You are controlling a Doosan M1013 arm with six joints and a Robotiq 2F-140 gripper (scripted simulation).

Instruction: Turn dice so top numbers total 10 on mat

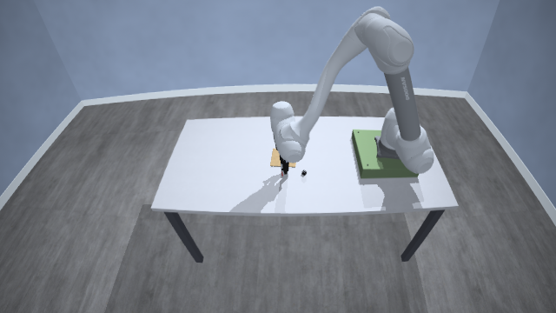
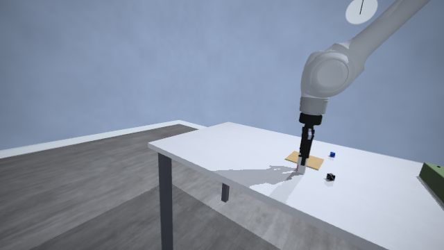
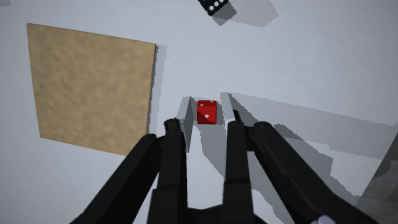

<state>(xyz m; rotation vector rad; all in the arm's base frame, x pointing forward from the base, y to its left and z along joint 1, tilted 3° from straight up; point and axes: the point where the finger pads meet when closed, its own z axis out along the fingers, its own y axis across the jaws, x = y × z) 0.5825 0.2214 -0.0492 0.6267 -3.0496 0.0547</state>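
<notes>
Right now the red die is 20 mm below my hand. Round my hand: black die 100 mm behind, 20 mm to the right, 20 mm below; then blue die 290 mm to the right, 50 mm behind, 20 mm below; then tan mat 130 mm to the right, 30 mm below, 30 mm ahead.
</notes>
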